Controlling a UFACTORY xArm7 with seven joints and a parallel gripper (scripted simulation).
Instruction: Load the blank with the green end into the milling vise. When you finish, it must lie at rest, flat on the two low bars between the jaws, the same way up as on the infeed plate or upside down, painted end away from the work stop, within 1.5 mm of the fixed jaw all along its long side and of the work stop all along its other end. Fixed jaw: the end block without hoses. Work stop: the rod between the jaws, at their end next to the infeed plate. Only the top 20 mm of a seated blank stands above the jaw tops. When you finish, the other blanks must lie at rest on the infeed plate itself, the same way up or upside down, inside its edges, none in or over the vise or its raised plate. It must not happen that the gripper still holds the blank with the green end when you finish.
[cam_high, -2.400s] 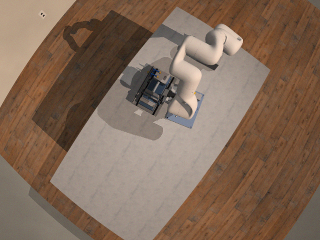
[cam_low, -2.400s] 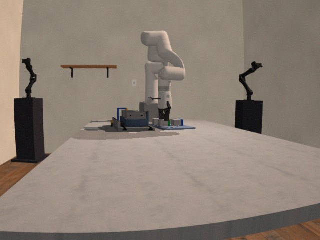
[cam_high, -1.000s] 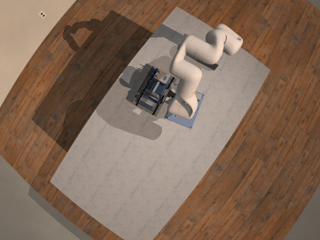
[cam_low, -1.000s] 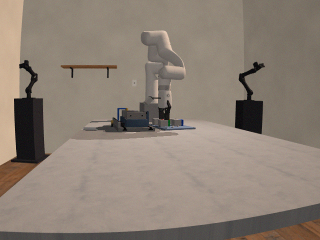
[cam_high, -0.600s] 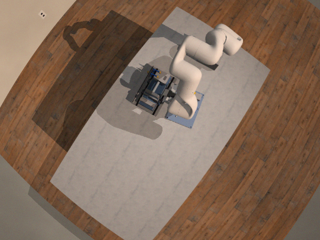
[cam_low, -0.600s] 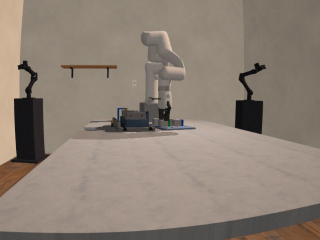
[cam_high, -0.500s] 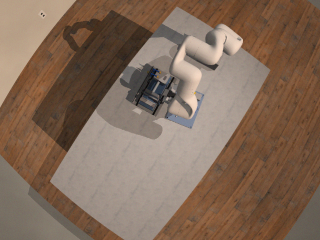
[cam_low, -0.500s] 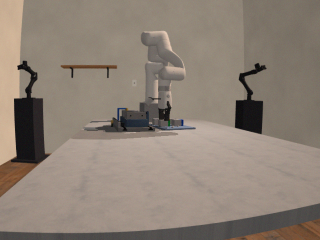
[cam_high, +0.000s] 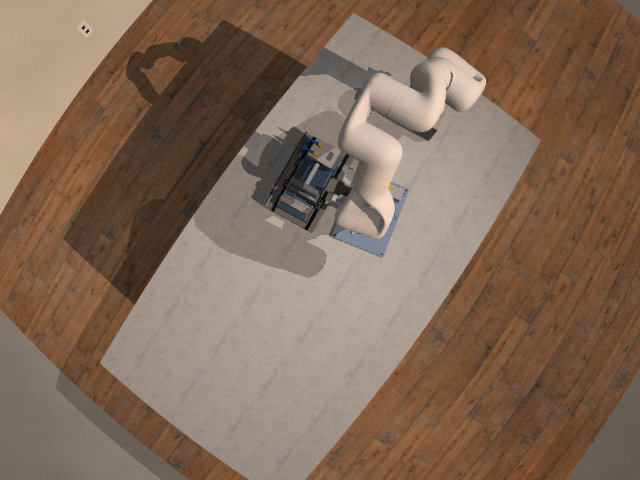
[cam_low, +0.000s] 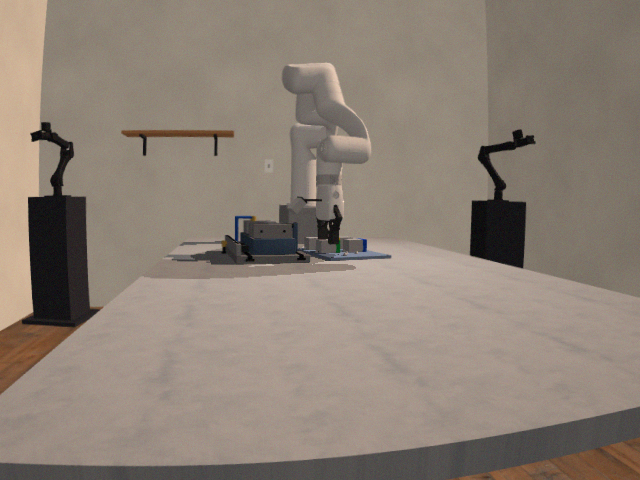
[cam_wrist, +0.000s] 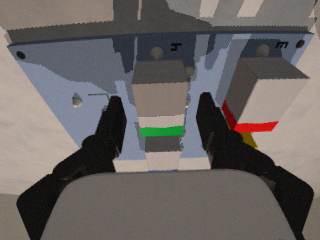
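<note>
The green-ended blank is 20 mm below my hand. The rest, counted from my hand: blue infeed plate: 50 mm below, 40 mm to the left, 20 mm behind; red-ended blank: 80 mm behind, 30 mm to the right, 20 mm below; blue-ended blank: 80 mm to the left, 30 mm behind, 20 mm below.
</note>
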